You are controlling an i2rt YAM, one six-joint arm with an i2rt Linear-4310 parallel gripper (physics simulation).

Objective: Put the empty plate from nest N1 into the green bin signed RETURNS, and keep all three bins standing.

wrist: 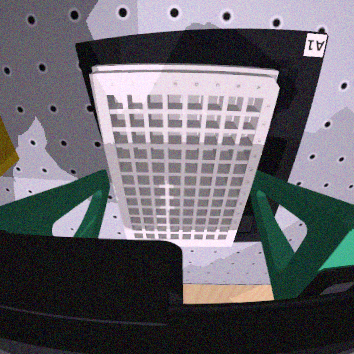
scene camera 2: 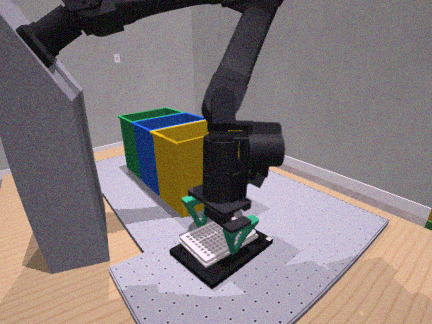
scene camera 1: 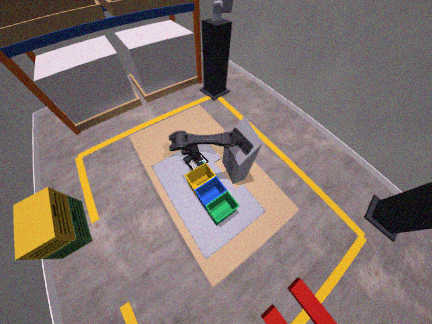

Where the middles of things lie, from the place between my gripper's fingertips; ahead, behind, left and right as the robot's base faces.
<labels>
I see the white plate [scene camera 2: 207,244] 1 cm above my hand. The rest, counted from my hand: blue bin [scene camera 2: 144,140]: 12 cm ahead, 30 cm to the left, 8 cm above; yellow bin [scene camera 2: 178,149]: 11 cm ahead, 17 cm to the left, 8 cm above; black nest [scene camera 2: 231,263]: 1 cm to the right, 1 cm below.
</labels>
